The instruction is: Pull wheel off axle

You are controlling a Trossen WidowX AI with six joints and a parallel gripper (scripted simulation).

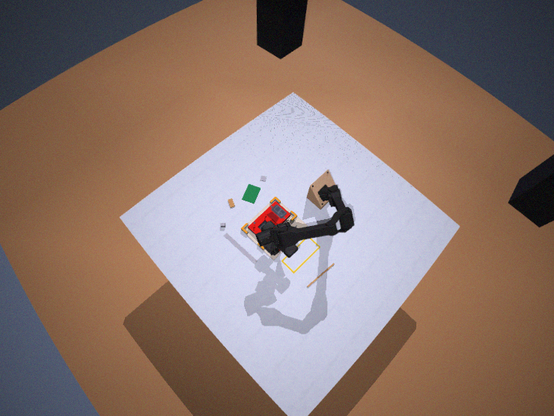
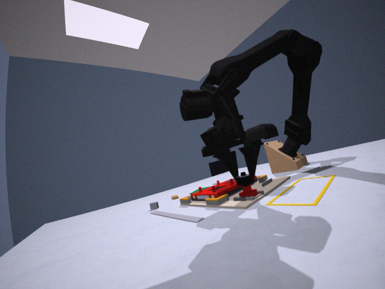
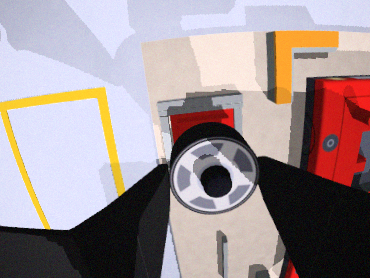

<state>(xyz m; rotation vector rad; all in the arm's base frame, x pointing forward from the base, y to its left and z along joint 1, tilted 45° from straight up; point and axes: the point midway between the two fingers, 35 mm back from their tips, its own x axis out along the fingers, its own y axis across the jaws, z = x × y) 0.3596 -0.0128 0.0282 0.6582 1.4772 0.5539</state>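
Now: gripper tip 1 cm above the black axle. Round my gripper tip: wheel (right at my gripper tip); wooden stick (4 cm behind, 24 cm to the left, 4 cm below); grey strip (13 cm ahead, 13 cm to the right, 5 cm below).
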